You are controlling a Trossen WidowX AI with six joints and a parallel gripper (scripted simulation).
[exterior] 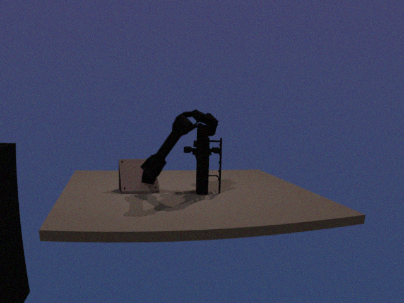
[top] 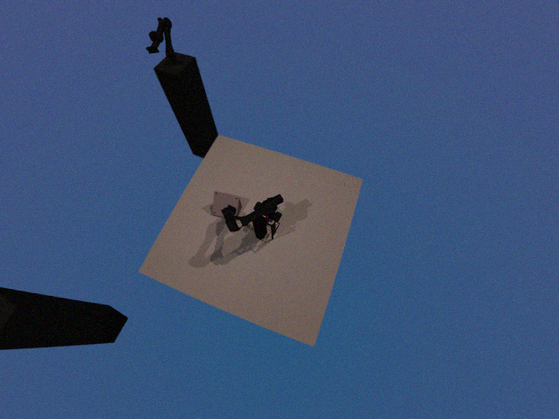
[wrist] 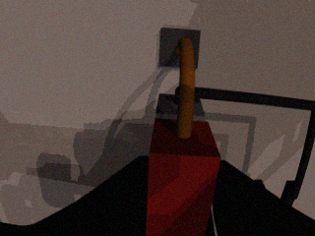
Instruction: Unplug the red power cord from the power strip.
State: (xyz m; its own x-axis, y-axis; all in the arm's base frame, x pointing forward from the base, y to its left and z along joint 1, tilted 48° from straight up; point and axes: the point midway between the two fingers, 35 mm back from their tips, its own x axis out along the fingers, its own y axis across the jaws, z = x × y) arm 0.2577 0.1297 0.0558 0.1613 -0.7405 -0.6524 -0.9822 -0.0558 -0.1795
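My gripper tip is 3 cm to the left of the red plug.
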